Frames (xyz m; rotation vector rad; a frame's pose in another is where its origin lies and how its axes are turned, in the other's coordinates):
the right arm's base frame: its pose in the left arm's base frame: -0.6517 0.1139 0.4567 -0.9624 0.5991 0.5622
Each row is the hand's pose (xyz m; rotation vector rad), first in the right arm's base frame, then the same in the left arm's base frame.
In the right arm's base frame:
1: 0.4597 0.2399 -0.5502 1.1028 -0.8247 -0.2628
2: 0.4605 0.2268 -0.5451 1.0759 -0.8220 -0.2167
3: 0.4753 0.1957 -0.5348 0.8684 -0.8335 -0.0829
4: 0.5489 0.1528 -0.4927 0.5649 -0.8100 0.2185
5: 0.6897 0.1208 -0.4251 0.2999 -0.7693 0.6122
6: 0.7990 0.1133 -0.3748 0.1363 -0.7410 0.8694
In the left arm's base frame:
1: -0.6080 -0.1774 -0.2396 0.2641 -0.0263 0.2653
2: -0.5975 -0.1788 -0.2304 0.2501 -0.0078 0.3106
3: -0.5638 -0.1815 -0.2180 0.1031 0.0085 0.4991
4: -0.4739 -0.1517 -0.2254 -0.0908 0.1036 0.8521
5: -0.3384 -0.0832 -0.2741 -0.2093 0.2504 1.2694
6: -0.2455 -0.0239 -0.3228 -0.2638 0.3440 1.5430

